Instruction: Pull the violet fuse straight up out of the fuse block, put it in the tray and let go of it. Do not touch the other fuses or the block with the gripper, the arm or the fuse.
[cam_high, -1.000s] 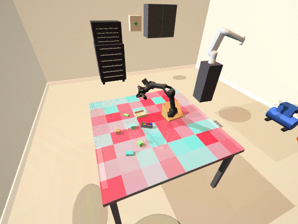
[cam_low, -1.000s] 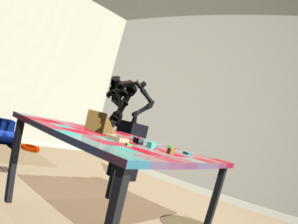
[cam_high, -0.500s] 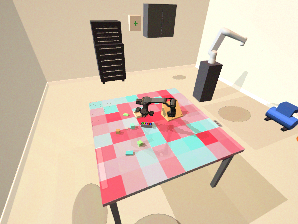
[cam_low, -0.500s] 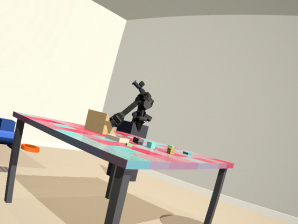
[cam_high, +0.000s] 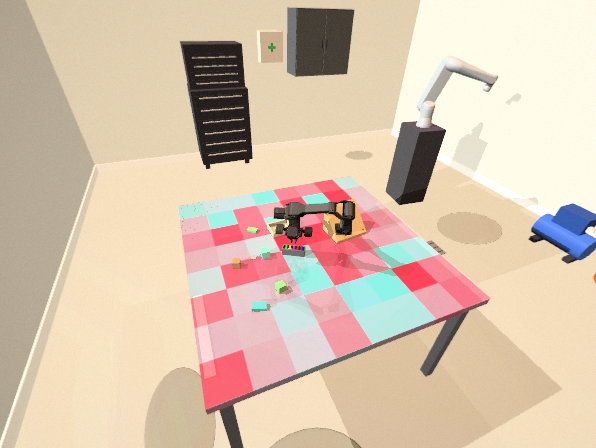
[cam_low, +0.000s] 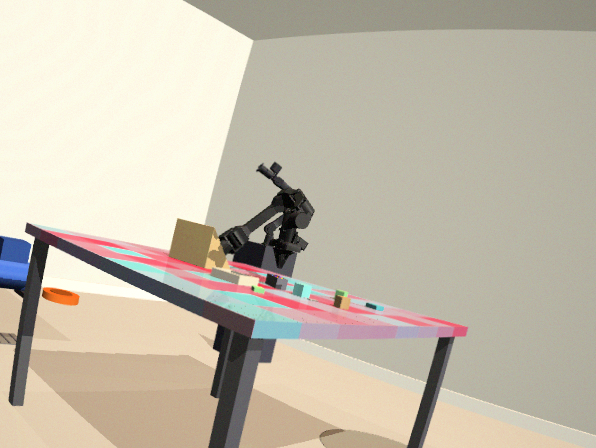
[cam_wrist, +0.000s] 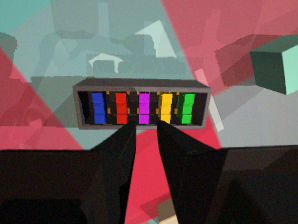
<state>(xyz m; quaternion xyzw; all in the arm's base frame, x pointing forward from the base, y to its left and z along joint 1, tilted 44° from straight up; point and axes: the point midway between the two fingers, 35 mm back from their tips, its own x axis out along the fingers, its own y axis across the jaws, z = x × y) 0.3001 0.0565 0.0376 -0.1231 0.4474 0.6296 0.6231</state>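
The tan tray lies 220 mm to the right of my gripper tip, 70 mm below it and 20 mm ahead of it.
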